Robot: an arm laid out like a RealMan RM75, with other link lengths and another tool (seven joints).
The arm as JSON. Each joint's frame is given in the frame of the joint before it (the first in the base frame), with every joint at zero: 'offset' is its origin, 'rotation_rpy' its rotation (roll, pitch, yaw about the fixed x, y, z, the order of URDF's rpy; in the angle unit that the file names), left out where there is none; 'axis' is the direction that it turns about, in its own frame. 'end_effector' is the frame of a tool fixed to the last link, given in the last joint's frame.
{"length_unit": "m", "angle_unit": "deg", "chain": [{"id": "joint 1", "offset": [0.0, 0.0, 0.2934], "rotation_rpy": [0.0, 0.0, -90.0], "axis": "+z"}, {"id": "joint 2", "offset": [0.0, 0.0, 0.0], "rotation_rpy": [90.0, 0.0, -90.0], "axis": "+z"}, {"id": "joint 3", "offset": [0.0, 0.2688, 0.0], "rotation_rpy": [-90.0, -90.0, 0.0], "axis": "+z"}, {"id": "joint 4", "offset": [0.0, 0.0, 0.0], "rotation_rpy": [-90.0, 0.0, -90.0], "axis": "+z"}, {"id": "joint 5", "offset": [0.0, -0.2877, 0.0], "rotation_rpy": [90.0, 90.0, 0.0], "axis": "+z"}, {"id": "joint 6", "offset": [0.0, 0.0, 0.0], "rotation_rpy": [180.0, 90.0, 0.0], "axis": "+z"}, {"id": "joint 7", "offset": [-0.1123, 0.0, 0.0], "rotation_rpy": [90.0, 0.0, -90.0], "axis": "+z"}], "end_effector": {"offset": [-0.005, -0.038, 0.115], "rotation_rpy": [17.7, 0.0, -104.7]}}
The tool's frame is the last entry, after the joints.
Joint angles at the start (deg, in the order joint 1, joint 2, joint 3, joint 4, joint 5, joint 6, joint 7):
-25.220, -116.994, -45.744, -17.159, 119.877, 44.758, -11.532
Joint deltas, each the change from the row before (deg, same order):
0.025, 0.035, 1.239, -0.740, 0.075, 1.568, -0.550
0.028, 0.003, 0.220, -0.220, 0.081, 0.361, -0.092
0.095, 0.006, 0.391, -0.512, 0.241, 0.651, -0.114
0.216, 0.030, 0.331, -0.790, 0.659, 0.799, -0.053
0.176, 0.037, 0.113, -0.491, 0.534, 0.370, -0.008
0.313, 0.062, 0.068, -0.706, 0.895, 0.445, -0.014
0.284, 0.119, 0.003, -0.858, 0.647, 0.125, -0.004
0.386, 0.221, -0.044, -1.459, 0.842, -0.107, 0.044
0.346, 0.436, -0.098, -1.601, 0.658, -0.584, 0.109
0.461, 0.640, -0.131, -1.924, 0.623, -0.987, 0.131
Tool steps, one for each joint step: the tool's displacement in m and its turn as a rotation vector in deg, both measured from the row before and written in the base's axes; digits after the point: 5 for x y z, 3 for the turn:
0.01097, 0.00209, -0.00289, 0.120, -0.674, -2.059
0.00277, 0.00045, -0.00074, 0.032, -0.164, -0.499
0.00565, 0.00071, -0.00181, -0.001, -0.296, -0.993
0.00775, 0.00068, -0.00251, -0.090, -0.270, -1.398
0.00419, 0.00012, -0.00153, -0.131, -0.090, -0.781
0.00541, -0.00025, -0.00217, -0.234, -0.088, -1.043
0.00489, 0.00015, -0.00209, -0.238, -0.255, -0.753
0.00755, 0.00070, -0.00334, -0.422, -0.464, -0.982
0.00599, 0.00141, -0.00208, -0.513, -0.335, -0.659
0.00512, 0.00136, -0.00158, -0.663, -0.311, -0.452

